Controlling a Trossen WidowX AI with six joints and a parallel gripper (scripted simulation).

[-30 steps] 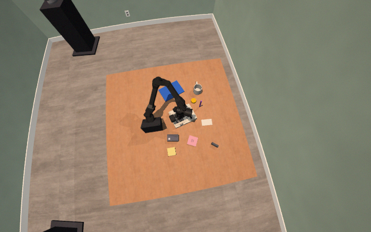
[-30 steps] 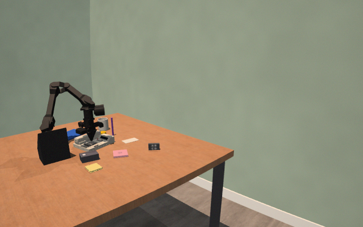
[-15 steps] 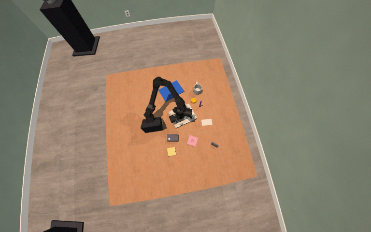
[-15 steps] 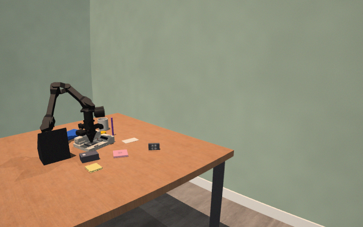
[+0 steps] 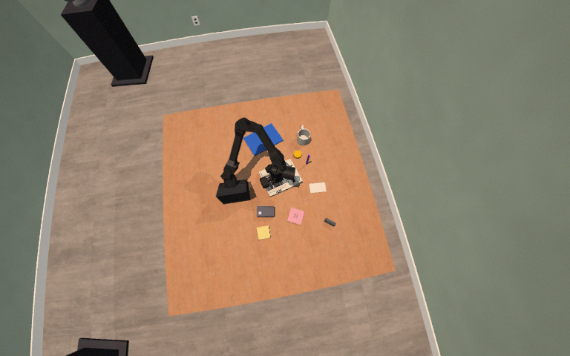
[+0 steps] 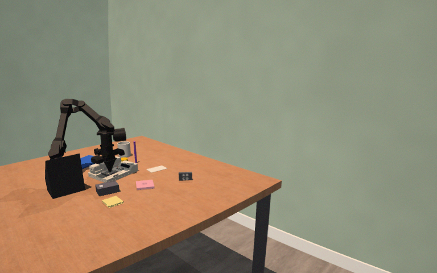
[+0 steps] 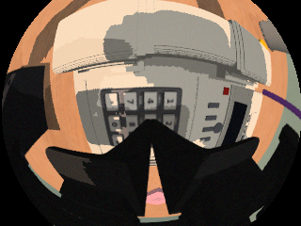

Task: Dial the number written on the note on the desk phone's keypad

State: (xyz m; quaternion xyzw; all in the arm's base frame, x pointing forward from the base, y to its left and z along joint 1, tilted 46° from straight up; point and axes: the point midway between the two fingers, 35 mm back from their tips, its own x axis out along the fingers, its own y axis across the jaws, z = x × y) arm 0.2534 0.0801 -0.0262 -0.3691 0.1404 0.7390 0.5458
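Now: the cream desk phone 40 mm below my hand, 30 mm to the left of it and 30 mm ahead of it. Round my hand: purple pen: 200 mm ahead, 130 mm to the left; cream card: 260 mm ahead, 60 mm below, 40 mm to the right; grey handset: 80 mm to the left, 20 mm below.
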